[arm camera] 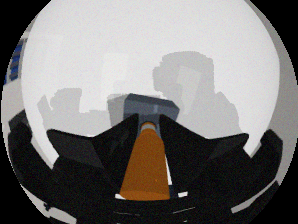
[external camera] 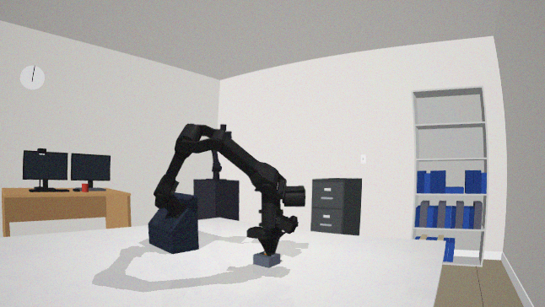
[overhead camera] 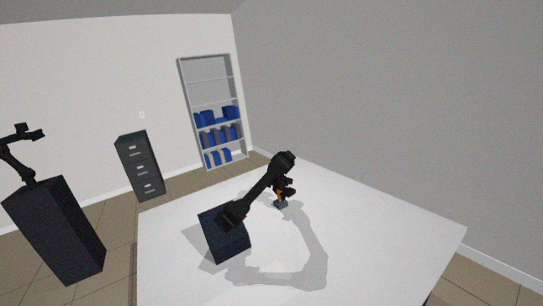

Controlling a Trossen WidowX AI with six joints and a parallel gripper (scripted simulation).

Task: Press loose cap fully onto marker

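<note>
The orange cap is 1 cm behind my gripper tip and 5 cm above it.
</note>
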